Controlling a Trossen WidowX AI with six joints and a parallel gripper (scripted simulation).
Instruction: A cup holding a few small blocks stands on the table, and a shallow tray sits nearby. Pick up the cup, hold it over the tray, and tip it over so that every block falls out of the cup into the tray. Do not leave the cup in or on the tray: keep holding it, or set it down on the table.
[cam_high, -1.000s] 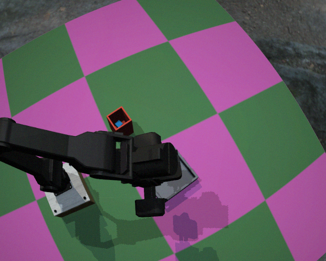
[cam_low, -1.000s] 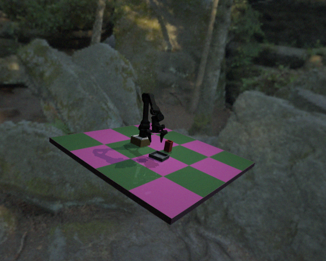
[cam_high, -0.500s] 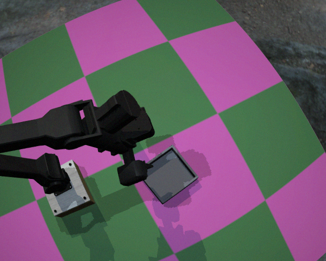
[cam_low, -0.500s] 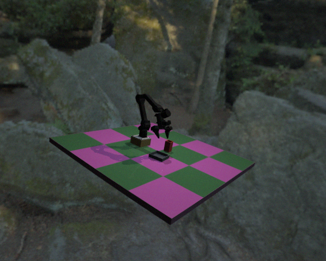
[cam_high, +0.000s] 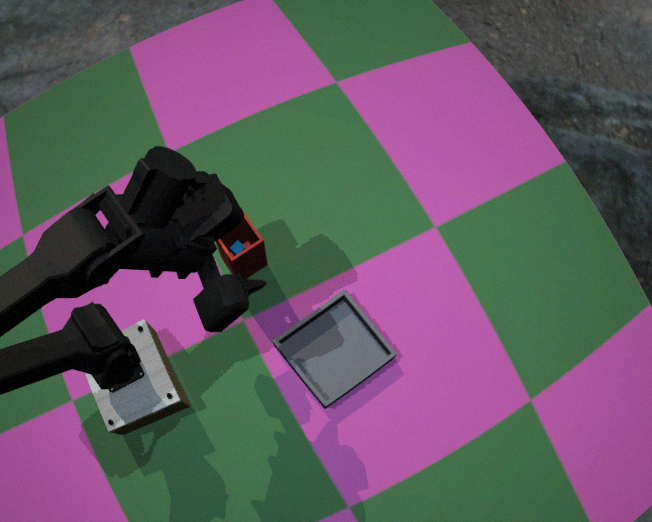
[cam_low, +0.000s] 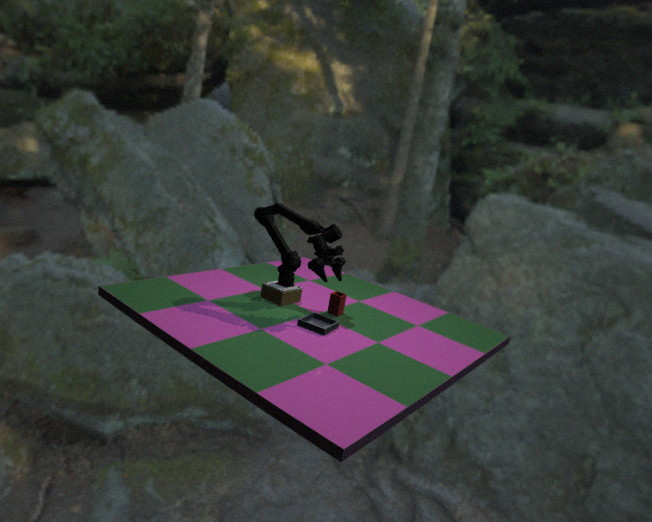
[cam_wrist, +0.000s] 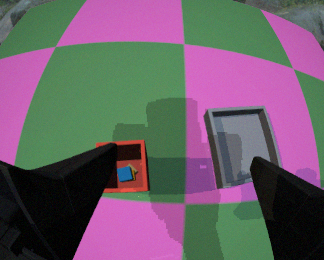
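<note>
The blue block is 11 cm below my gripper tip and 6 cm to the left of it. Round my gripper tip: red square cup 13 cm below, 5 cm to the left.
</note>
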